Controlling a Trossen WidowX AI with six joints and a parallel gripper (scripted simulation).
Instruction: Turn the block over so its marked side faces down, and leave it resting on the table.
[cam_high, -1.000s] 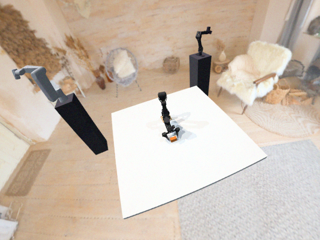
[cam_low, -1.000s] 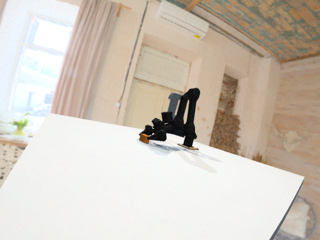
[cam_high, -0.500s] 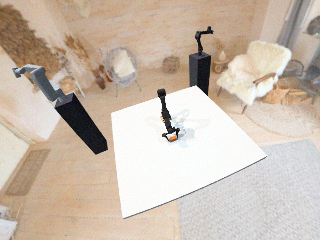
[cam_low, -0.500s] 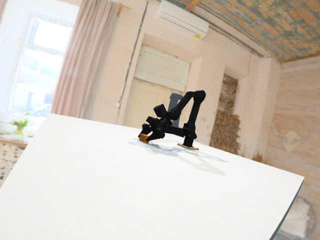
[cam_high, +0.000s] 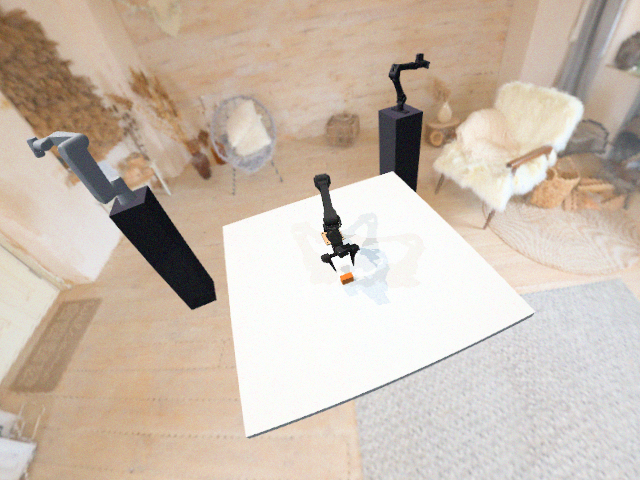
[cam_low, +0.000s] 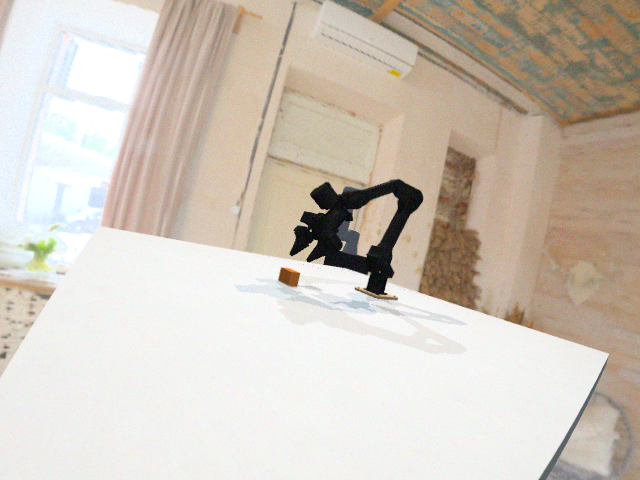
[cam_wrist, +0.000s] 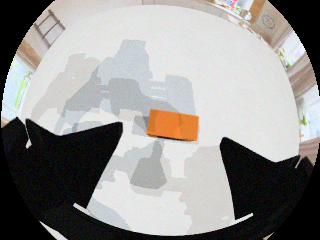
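My gripper tip is now 1 cm short of the orange block and 6 cm above it.
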